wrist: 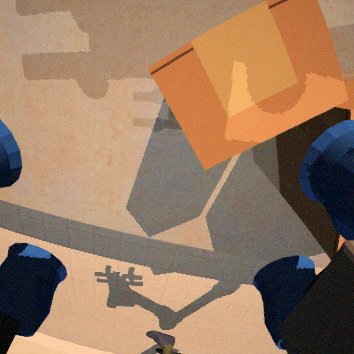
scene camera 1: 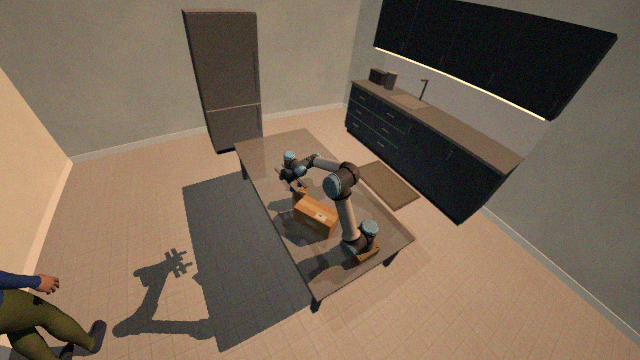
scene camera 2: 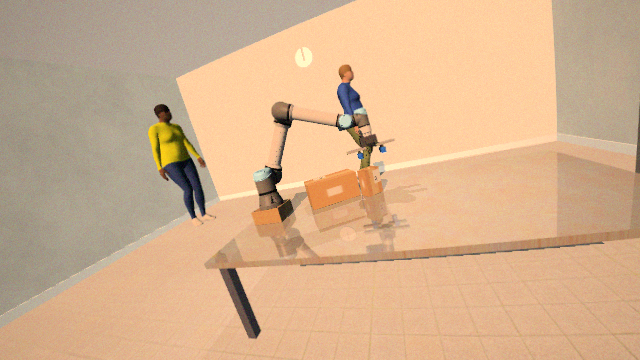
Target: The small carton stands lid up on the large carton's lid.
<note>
My suction head (wrist: 37, 271) holds nothing. The cup is 17 cm from the middle of a small carton (wrist: 251, 77), above it. The table carries a large carton (scene camera 2: 326, 190).
The large carton also shows in the wrist view (wrist: 292, 144) and in scene camera 1 (scene camera 1: 309, 212).
</note>
